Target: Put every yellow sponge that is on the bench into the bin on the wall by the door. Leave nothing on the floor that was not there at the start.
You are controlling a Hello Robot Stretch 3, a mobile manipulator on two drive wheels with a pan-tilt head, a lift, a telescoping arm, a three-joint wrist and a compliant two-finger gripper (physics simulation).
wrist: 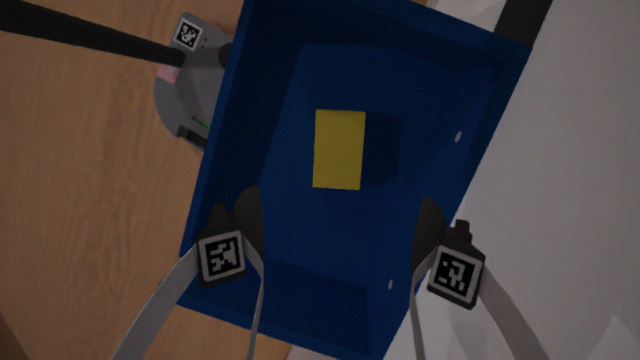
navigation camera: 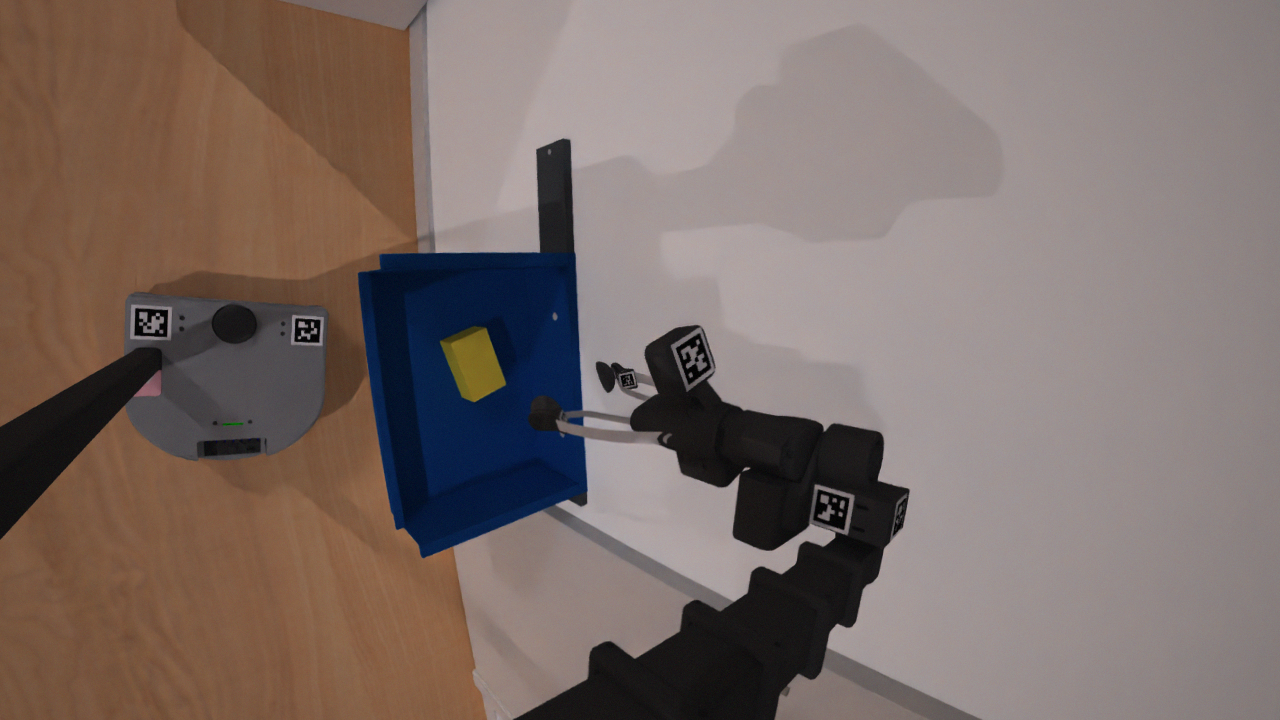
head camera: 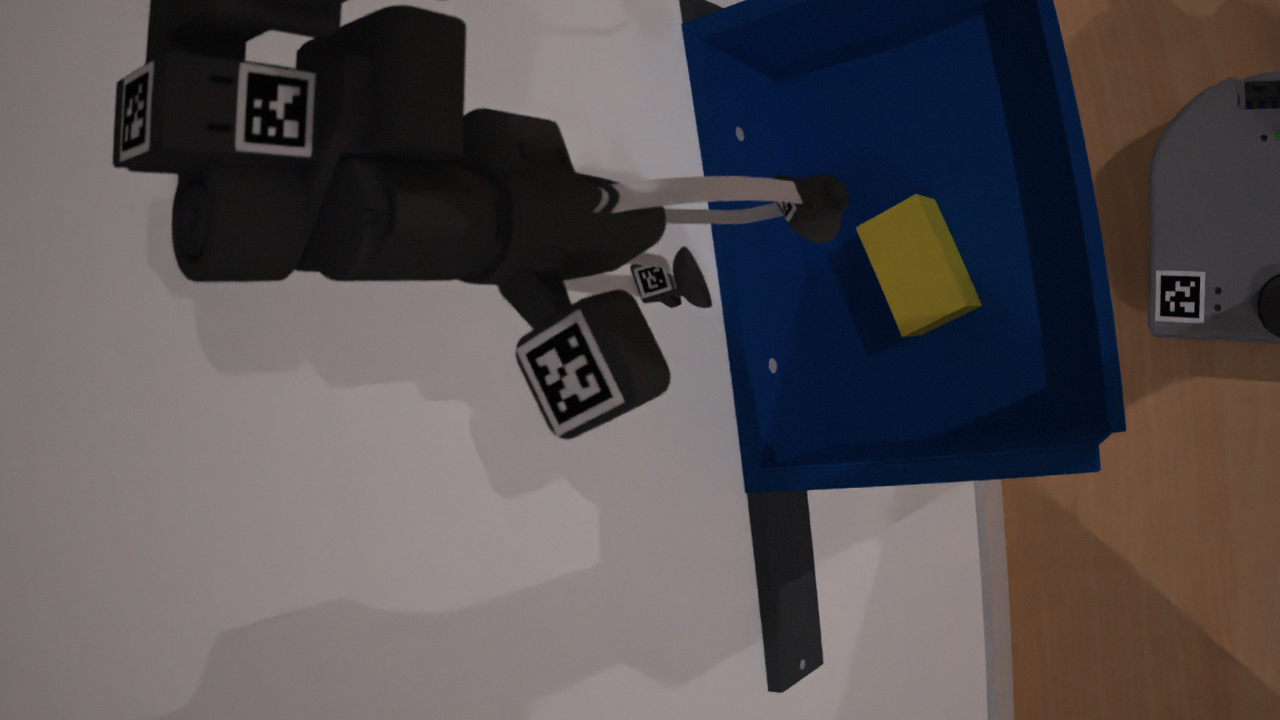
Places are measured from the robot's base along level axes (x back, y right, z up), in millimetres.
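Pixels of known places: gripper, fingertip midpoint: (wrist: pixel 337 216) (navigation camera: pixel 566 391) (head camera: pixel 768 246); robot's base, link origin: (navigation camera: pixel 234 322).
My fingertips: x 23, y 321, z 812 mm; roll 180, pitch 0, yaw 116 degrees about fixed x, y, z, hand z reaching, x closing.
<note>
Ahead of a thing's pixels: the offset from my fingertips to its top centre. "pt": to the spot under its first point. Level surfaces: height alone.
A yellow sponge @(dx -4, dy -2, dz -225 mm) (head camera: pixel 920 268) (navigation camera: pixel 474 365) (wrist: pixel 339 150) lies inside the blue bin @(dx -43, dy -22, dz -146 mm) (head camera: pixel 921 467) (navigation camera: pixel 383 402) (wrist: pixel 216 130) on the wall, on its floor near the middle. My gripper (head camera: pixel 754 241) (navigation camera: pixel 574 394) (wrist: pixel 337 216) is open, with its fingers spread wide and no object between them. It hangs above the bin's wall-side edge, apart from the sponge. In the head view one fingertip shows over the bin and the other over the white wall side. The bench does not show in these views.
A dark rail @(pt dx -271, dy +76, dz -174 mm) (head camera: pixel 787 582) (navigation camera: pixel 554 197) (wrist: pixel 522 22) extends along the wall beside the bin. My grey wheeled base (head camera: pixel 1203 205) (navigation camera: pixel 241 376) (wrist: pixel 192 100) stands on the wooden floor @(dz -812 mm) (head camera: pixel 1118 582) (navigation camera: pixel 295 161) (wrist: pixel 75 175) beyond the bin. The white wall (head camera: pixel 402 537) (navigation camera: pixel 1074 358) (wrist: pixel 575 175) lies on the gripper's side.
</note>
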